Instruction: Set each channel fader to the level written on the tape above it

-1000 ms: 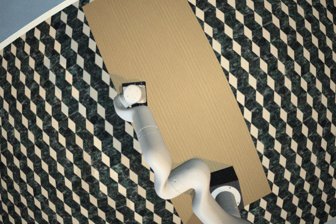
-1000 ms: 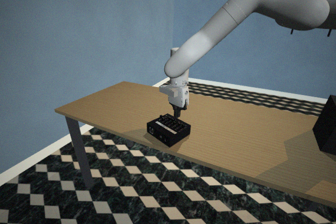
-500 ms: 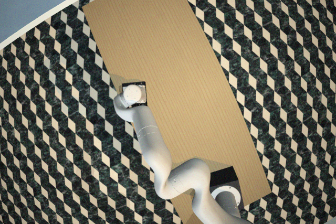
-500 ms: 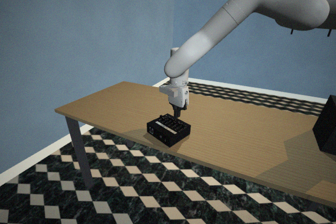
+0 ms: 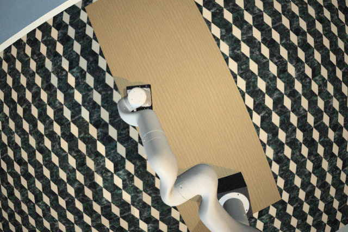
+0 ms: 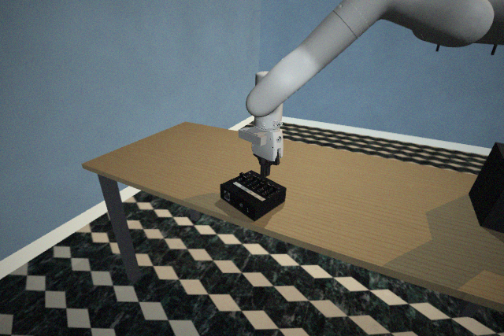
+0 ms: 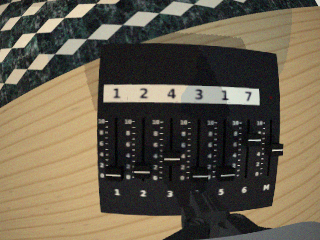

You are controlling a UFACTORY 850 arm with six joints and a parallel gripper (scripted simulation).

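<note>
Now: the master fader 80 mm ahead of my hand, 30 mm below it and 10 mm to the left of it.
</note>
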